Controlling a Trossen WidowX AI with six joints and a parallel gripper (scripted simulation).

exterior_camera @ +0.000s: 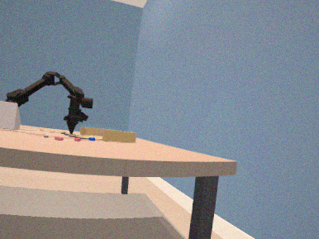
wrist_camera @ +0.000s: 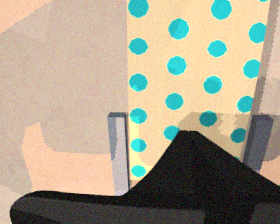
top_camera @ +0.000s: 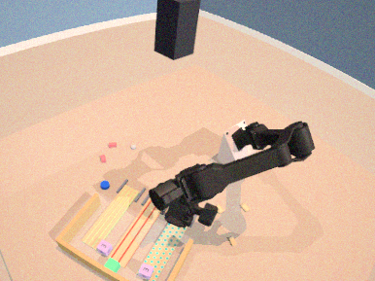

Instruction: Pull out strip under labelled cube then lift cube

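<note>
The dotted strip is 9 cm ahead of my gripper tip and 3 cm to the left of it. The rest, counted from my gripper tip: blue disc: 26 cm to the right, 10 cm ahead; then grey bit: 34 cm to the right, 9 cm behind.
</note>
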